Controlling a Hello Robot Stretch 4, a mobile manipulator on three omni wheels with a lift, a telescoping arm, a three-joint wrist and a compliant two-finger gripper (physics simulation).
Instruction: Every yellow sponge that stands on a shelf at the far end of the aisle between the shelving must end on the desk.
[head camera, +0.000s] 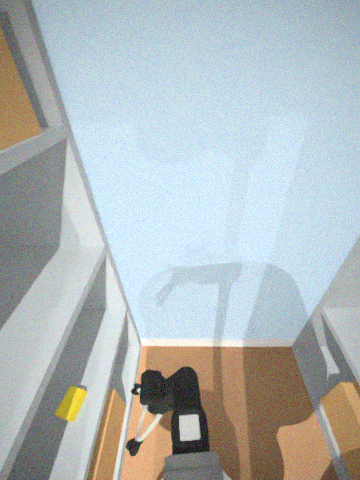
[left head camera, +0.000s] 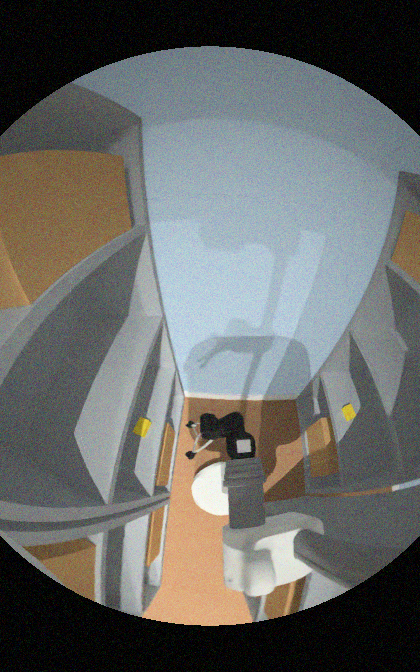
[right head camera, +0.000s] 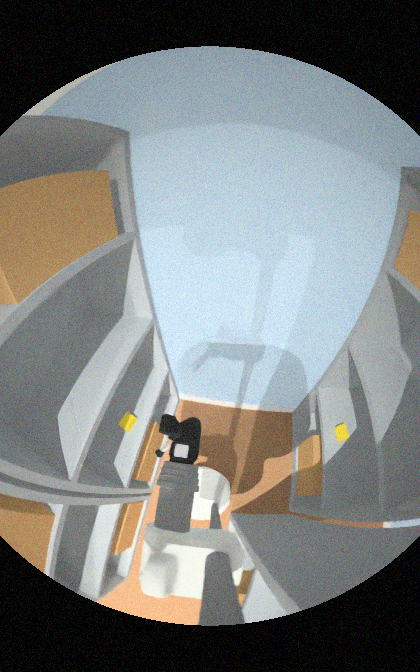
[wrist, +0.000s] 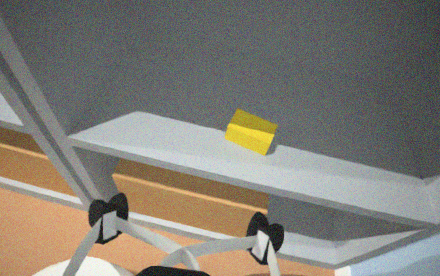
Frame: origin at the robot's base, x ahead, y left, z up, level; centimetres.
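Seen in the pictures: gripper, between the fingertips: (head camera: 132, 417) (wrist: 189, 218).
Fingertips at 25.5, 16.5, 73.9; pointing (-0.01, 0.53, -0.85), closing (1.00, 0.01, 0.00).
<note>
A point is followed by its place in that frame, as x, y, z.
A yellow sponge (head camera: 71, 403) @(35.2, 44.7, 55.2) (left head camera: 142, 427) (right head camera: 128, 422) (wrist: 251, 132) @(35.5, 43.6, 55.1) stands on a low board of the left shelving (wrist: 170, 142) @(18.3, 40.7, 50.7). A second yellow sponge (left head camera: 348, 412) (right head camera: 342, 432) stands on a board of the right shelving, near the far end. My gripper (head camera: 134, 417) @(25.5, 16.5, 73.9) (left head camera: 190, 440) (wrist: 189, 218) @(25.5, 16.5, 73.9) is open, its fingers apart with no object between them. It is over the aisle floor, to the right of the left sponge in the head view and pointing towards the left shelving. In the right head view one fingertip is hidden. The desk does not show.
A light blue wall (head camera: 200, 200) @(80.8, -10.6, 113.9) closes the aisle. An orange-brown box (head camera: 106, 442) @(26.8, 36.9, 27.5) (left head camera: 165, 455) (wrist: 200, 200) @(27.1, 36.9, 30.1) is below the left sponge's board; another box (left head camera: 323, 452) (right head camera: 308, 467) stands low at right. Shelf uprights and board edges flank the arm on both sides.
</note>
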